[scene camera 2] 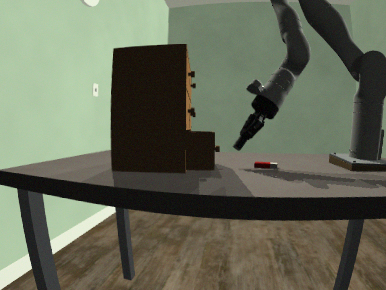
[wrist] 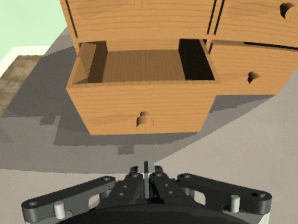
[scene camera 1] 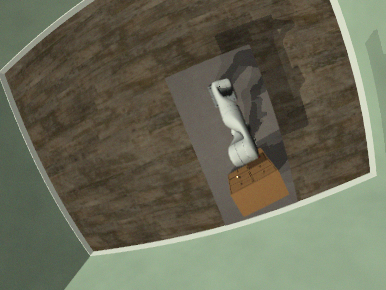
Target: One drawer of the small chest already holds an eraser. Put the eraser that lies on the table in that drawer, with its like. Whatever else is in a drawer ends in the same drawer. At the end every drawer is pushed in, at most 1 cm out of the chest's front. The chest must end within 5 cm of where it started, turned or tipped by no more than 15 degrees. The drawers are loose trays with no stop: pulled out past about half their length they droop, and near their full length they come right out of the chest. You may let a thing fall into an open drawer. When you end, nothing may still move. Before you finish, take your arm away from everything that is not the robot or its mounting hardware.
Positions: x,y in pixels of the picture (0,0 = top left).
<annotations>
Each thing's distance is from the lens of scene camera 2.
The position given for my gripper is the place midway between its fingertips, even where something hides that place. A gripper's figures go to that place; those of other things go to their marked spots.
my gripper (scene camera 2: pixel 235 148): 0.59 m
wooden chest (scene camera 2: pixel 148 90): 0.52 m
drawer (scene camera 2: pixel 200 145): 0.51 m
</annotations>
